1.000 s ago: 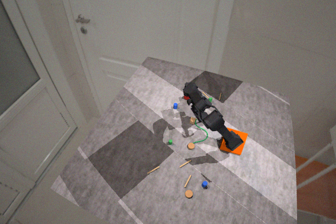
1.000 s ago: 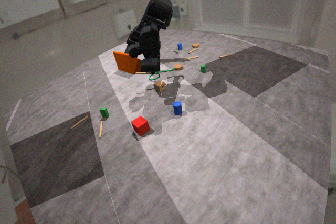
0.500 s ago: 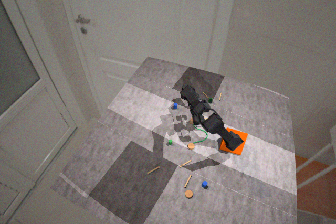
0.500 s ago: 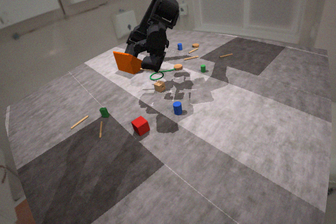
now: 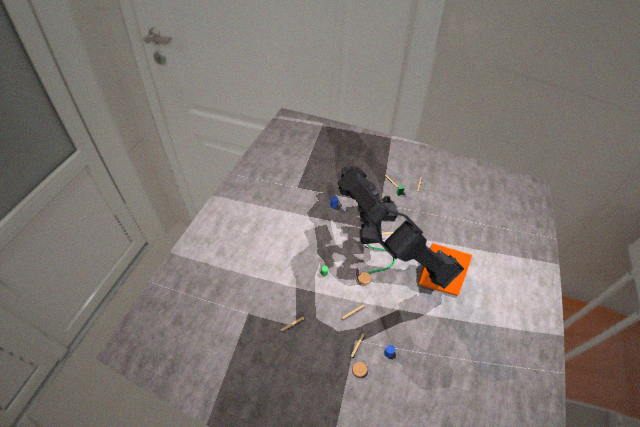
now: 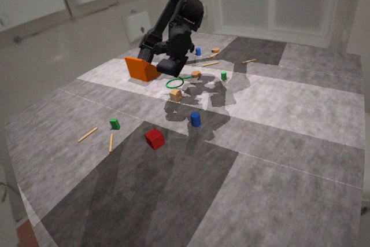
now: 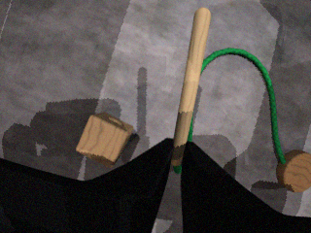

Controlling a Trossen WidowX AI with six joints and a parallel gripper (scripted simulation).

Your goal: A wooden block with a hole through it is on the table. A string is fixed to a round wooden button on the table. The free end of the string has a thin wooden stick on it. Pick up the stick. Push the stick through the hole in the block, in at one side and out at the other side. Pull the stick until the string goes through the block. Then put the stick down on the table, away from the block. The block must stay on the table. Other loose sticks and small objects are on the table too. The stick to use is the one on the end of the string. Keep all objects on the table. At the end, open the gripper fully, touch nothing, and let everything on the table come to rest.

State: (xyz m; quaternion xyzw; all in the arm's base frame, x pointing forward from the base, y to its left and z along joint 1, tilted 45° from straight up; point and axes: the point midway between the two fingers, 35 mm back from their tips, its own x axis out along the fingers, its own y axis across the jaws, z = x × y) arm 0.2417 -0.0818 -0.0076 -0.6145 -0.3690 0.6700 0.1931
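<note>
The wooden block is 5 cm to the right of my gripper tip, 5 cm below it and 2 cm ahead of it. The rest, counted from my gripper tip: red cube (25 cm to the right, 10 cm ahead, 4 cm below); then green cylinder (14 cm to the left, 12 cm ahead, 5 cm below); then thin wooden stick (1 cm behind).
</note>
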